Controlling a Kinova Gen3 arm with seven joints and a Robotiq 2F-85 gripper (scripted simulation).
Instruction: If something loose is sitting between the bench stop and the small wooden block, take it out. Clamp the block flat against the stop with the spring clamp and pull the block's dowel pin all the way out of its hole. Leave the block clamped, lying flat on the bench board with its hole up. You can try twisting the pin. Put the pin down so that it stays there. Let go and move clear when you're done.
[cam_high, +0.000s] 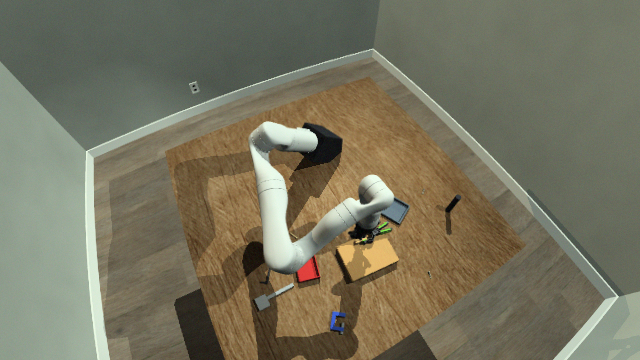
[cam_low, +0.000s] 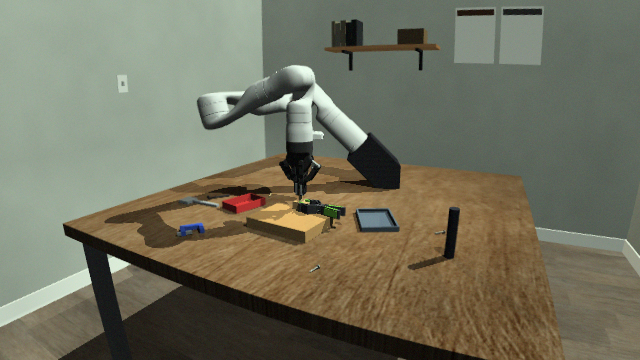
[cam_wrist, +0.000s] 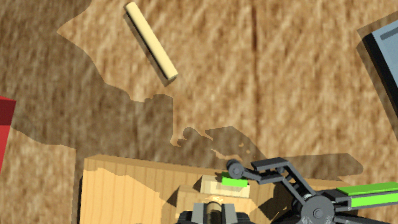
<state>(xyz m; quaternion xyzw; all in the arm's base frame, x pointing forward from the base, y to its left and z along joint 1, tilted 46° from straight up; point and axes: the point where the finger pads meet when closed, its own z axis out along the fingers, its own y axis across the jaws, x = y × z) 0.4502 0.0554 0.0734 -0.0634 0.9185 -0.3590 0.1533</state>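
Right now my hand is 20 mm above the dowel pin. Also, from my hand: thin pale stick 120 mm behind, 90 mm below, 50 mm to the right; then small wooden block 50 mm below; then tan bench board 70 mm below, 60 mm ahead.
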